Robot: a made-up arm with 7 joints. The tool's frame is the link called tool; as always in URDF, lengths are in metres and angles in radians. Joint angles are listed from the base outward.
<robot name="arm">
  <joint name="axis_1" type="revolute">
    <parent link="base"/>
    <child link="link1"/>
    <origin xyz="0 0 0" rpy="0 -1.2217 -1.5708"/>
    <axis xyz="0 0 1"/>
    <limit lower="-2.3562" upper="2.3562"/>
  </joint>
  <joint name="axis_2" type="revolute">
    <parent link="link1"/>
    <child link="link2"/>
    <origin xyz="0 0 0" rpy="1.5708 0 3.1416"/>
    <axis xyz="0 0 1"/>
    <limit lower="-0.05" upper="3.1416"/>
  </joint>
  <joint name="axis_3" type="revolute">
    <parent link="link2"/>
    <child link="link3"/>
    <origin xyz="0 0 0" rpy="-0.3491 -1.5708 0"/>
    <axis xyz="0 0 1"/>
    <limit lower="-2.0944" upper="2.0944"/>
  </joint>
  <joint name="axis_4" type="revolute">
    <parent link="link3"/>
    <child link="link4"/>
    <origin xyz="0.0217 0 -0.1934" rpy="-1.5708 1.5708 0"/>
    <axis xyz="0 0 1"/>
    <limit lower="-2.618" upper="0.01"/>
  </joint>
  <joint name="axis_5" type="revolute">
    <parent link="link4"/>
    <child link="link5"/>
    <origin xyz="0.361 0.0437 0" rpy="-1.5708 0 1.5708"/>
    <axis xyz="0 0 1"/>
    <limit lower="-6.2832" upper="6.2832"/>
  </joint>
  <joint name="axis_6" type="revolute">
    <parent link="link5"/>
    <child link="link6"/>
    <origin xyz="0 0 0" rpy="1.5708 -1.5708 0"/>
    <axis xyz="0 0 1"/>
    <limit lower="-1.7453" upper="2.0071"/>
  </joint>
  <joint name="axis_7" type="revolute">
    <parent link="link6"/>
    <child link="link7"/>
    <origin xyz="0 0 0" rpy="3.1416 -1.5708 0"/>
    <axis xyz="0 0 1"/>
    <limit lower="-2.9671" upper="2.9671"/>
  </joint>
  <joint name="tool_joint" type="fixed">
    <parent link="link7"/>
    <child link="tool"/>
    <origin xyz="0 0 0" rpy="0 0 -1.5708"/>
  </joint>
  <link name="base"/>
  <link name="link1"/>
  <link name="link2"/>
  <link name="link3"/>
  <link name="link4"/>
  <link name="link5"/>
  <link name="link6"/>
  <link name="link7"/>
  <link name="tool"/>
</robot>
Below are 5 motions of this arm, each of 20 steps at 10 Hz.
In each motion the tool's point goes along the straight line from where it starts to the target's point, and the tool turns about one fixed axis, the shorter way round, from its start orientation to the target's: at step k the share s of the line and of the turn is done. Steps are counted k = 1, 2, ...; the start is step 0. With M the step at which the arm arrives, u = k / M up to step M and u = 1 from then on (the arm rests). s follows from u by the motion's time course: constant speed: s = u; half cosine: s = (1 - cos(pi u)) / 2; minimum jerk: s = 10 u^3 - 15 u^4 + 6 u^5.
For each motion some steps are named. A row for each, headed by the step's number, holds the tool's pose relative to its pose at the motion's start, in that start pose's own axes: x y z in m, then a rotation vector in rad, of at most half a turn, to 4 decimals.
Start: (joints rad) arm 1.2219 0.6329 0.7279 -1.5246 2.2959 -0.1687 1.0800
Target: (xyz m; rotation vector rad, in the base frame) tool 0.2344 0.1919 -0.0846 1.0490 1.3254 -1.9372
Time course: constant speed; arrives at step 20
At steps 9, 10, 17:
9: -0.1577 0.0301 0.0662 -0.0303 0.0296 0.2881
10: -0.1752 0.0335 0.0736 -0.0337 0.0329 0.3201
17: -0.2978 0.0569 0.1251 -0.0572 0.0559 0.5442

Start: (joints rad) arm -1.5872 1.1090 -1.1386 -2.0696 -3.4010 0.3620 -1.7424
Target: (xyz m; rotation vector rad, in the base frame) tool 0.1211 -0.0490 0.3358 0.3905 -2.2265 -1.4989
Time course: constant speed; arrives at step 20
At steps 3, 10, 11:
3: 0.0419 0.0040 0.0313 0.1130 0.0516 -0.1007
10: 0.1396 0.0135 0.1045 0.3767 0.1719 -0.3356
11: 0.1536 0.0148 0.1149 0.4144 0.1891 -0.3691

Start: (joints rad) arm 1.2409 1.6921 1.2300 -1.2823 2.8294 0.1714 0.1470
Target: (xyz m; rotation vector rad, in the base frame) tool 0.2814 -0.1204 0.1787 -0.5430 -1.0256 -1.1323
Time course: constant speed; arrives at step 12
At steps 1, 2, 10, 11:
1: -0.0343 -0.0222 0.0136 -0.0973 0.0975 -0.1119
2: -0.0685 -0.0444 0.0272 -0.1947 0.1951 -0.2239
10: -0.3426 -0.2220 0.1360 -0.9733 0.9753 -1.1194
11: -0.3769 -0.2442 0.1496 -1.0707 1.0728 -1.2313

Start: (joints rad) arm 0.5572 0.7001 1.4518 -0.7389 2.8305 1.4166 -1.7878
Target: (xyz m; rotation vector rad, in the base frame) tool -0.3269 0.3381 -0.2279 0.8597 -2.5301 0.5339
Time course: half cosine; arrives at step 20
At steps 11, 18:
11: 0.0446 -0.0363 0.1059 0.1948 -0.2592 -0.0445
18: 0.0752 -0.0613 0.1787 0.3286 -0.4372 -0.0751

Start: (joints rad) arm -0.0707 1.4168 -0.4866 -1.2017 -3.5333 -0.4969 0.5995
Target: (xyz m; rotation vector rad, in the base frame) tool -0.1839 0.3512 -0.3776 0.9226 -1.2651 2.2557
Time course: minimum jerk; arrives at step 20
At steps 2, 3, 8, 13, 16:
2: 0.0033 0.0020 0.0026 0.0051 -0.0085 -0.0040
3: 0.0102 0.0063 0.0080 0.0158 -0.0264 -0.0124
8: 0.1215 0.0747 0.0958 0.1885 -0.3144 -0.1474
13: 0.2927 0.1801 0.2307 0.4543 -0.7575 -0.3552
16: 0.3605 0.2218 0.2842 0.5595 -0.9330 -0.4376

